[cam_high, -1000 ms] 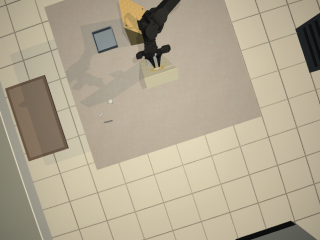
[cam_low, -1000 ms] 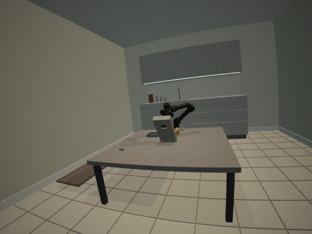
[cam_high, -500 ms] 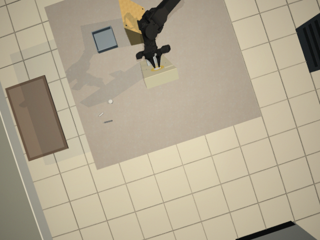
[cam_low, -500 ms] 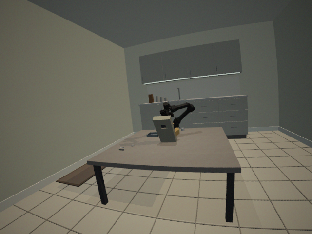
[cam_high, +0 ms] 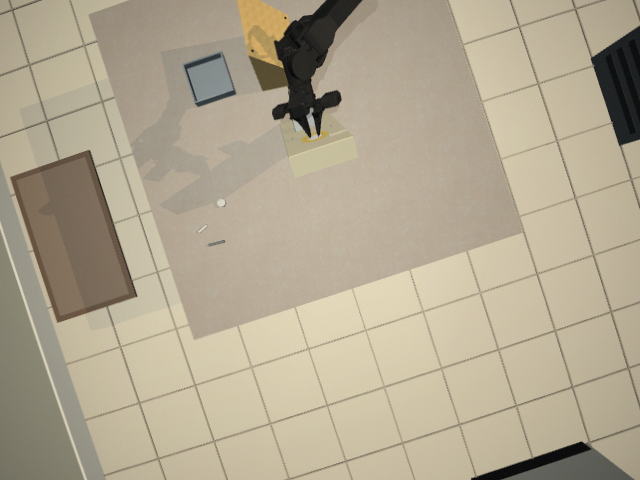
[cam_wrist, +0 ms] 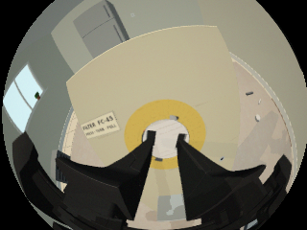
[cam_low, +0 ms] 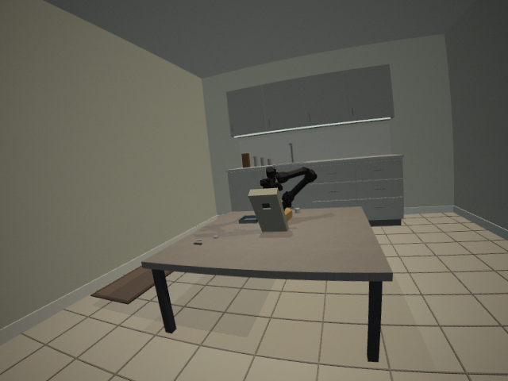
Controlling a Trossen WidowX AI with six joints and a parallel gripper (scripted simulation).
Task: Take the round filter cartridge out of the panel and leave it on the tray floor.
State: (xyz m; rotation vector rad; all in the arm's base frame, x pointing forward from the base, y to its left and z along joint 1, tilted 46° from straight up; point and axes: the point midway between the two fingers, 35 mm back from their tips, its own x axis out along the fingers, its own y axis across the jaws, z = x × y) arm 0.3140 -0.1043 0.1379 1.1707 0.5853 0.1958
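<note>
Now: gripper tip 1 cm short of the filter cartridge and 1 cm above it. The rest, counted from my gripper tip: cream service panel (3 cm behind, 8 cm below); white pin (15 cm ahead, 47 cm to the right, 24 cm below); blue-grey tray (38 cm behind, 32 cm to the right, 24 cm below).
</note>
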